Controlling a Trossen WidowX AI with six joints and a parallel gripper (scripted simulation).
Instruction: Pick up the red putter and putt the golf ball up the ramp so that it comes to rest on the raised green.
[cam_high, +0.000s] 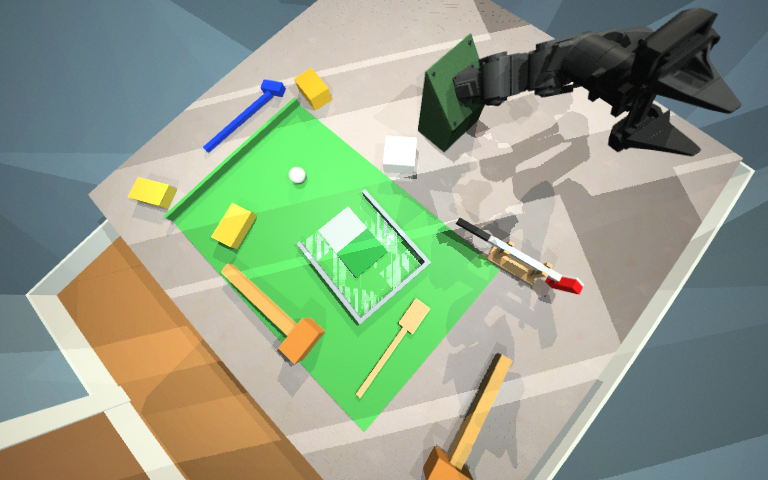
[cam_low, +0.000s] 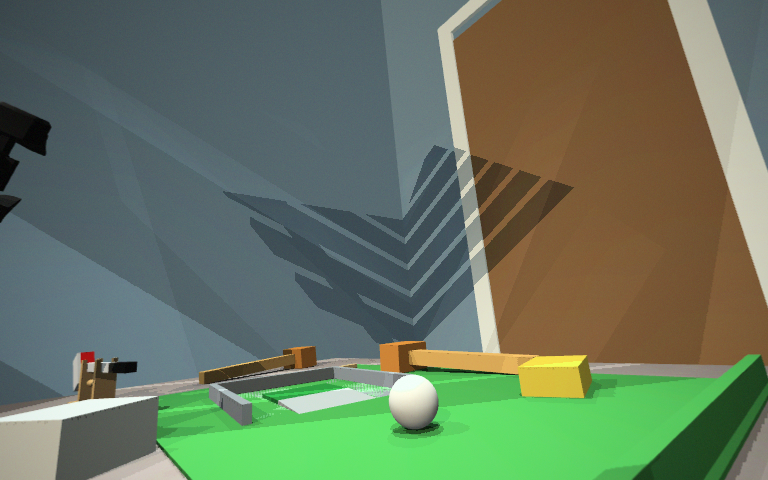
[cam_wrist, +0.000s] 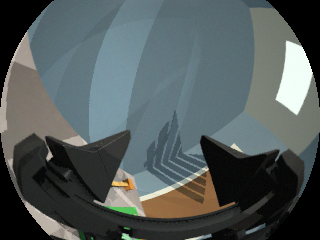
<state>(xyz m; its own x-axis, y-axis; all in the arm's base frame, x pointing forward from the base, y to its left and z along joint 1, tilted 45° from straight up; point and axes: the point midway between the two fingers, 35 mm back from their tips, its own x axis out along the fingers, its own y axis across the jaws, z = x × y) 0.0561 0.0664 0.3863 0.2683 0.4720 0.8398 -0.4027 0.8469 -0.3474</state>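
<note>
Now: the red putter 110 mm ahead of my gripper tip, 10 mm to the left of it and 320 mm below it. Also, from my gripper tip: wooden stand (110 mm ahead, 20 mm to the left, 350 mm below); then green mat (430 mm ahead, 320 mm to the right, 380 mm below); then tan paddle (440 mm ahead, 30 mm to the right, 370 mm below).
</note>
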